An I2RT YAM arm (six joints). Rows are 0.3 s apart.
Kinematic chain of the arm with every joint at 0, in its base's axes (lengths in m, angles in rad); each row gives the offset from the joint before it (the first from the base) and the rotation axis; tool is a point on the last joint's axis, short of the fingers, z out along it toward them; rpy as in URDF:
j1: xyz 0 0 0.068 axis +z
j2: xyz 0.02 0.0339 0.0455 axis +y
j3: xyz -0.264 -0.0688 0 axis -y
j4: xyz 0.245 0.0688 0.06 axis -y
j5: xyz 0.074 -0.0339 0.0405 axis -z
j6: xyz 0.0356 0 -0.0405 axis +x
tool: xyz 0 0 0 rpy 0 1.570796 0
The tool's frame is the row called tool.
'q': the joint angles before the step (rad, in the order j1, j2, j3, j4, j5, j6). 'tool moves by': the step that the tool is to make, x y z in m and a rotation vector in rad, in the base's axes. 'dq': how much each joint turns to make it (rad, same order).
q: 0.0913, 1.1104, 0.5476, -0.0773, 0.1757, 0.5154
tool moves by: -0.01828, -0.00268, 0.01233, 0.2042, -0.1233, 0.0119
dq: -0.0281, -0.1405, -0.0579, 0.0416, -0.1396, 0.1413
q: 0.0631, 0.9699, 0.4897, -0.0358, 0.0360, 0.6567
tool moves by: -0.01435, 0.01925, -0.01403, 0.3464, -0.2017, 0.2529
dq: 0.0452, -0.0541, -0.1892, 0.3964, -0.3168, 0.2255
